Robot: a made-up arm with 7 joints.
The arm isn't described. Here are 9 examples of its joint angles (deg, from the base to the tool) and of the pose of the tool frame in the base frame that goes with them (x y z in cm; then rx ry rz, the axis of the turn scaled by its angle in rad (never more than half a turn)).
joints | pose
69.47 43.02 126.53 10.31 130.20 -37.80 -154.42 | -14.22 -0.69 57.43 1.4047 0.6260 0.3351
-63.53 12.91 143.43 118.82 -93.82 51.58 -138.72 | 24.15 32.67 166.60 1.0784 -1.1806 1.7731
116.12 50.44 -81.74 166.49 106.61 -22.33 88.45 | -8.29 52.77 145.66 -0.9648 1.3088 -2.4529
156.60 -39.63 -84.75 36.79 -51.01 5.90 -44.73 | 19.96 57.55 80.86 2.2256 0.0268 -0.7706
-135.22 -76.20 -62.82 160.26 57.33 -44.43 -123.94 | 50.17 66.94 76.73 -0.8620 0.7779 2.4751
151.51 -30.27 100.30 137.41 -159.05 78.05 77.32 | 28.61 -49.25 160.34 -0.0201 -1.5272 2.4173
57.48 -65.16 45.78 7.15 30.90 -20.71 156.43 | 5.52 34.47 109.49 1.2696 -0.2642 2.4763
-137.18 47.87 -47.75 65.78 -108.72 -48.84 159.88 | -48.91 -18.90 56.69 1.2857 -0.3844 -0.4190
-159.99 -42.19 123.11 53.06 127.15 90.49 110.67 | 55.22 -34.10 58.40 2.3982 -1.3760 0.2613
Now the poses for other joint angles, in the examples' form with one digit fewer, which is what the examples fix.
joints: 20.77 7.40 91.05 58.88 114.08 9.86 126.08
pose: -8.1 59.8 78.7 2.599 0.925 0.577
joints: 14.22 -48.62 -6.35 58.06 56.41 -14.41 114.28
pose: 33.5 -23.2 138.1 0.919 -1.525 1.432
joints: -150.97 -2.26 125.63 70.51 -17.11 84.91 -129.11
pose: 52.7 -44.1 88.7 0.951 -0.762 -1.068
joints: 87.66 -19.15 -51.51 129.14 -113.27 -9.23 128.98
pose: 27.8 9.2 162.2 -1.366 -0.209 1.403
